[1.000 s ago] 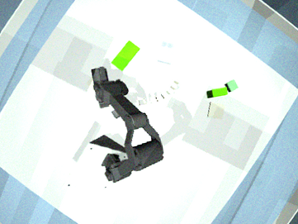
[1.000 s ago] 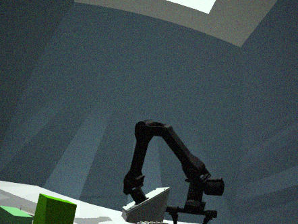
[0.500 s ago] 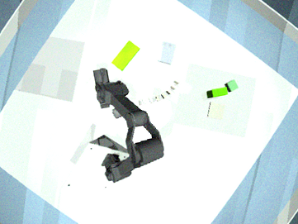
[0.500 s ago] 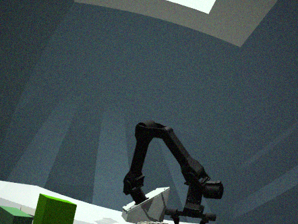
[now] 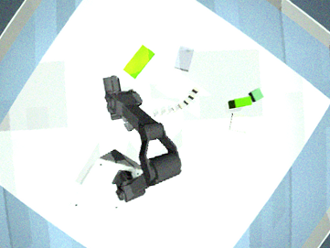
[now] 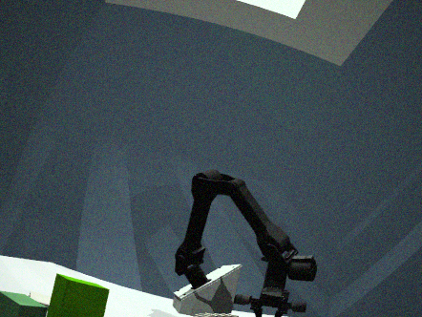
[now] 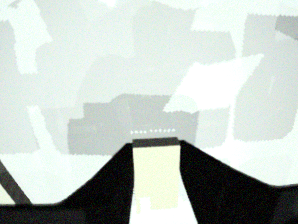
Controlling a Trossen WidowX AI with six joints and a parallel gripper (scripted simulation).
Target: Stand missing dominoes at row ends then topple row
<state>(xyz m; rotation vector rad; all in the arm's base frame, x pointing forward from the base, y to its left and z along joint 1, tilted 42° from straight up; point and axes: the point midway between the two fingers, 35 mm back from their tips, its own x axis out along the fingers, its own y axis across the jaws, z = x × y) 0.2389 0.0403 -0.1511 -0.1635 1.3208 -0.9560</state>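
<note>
My gripper tip is 22 cm short of the flat bright green block and 7 cm to the right of it. The rest, counted from my gripper tip: grey block 34 cm ahead, 11 cm to the right, 1 cm above; pale green cube 35 cm ahead, 49 cm to the right, 1 cm above.
</note>
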